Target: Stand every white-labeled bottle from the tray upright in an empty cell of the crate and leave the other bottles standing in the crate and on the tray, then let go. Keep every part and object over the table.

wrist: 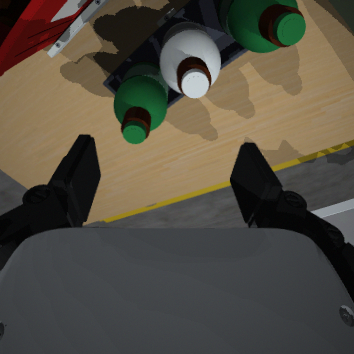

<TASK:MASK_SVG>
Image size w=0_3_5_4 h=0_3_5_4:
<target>my gripper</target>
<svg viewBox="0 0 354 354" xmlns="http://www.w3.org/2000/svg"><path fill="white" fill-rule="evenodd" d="M0 215L0 354L354 354L354 246L349 242L344 242L343 234L337 227L306 209L306 201L301 195L294 191L282 190L280 181L254 142L244 142L240 145L229 177L243 220L247 223L248 227L81 227L83 221L87 220L100 180L95 142L90 134L79 134L47 184L38 184L29 188L22 196L22 204Z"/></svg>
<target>white-labeled bottle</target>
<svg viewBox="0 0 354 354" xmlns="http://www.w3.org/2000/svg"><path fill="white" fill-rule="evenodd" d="M179 21L171 25L163 36L159 57L160 72L164 81L173 90L185 96L197 98L202 96L217 78L221 63L220 53L216 44L202 26L193 21Z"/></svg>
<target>green bottle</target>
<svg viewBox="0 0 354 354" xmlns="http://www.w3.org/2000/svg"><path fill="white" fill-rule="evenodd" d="M149 60L140 60L128 67L113 99L113 111L121 124L122 136L127 142L132 144L141 143L148 136L149 131L158 127L167 111L168 84L161 75L159 65Z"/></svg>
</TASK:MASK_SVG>
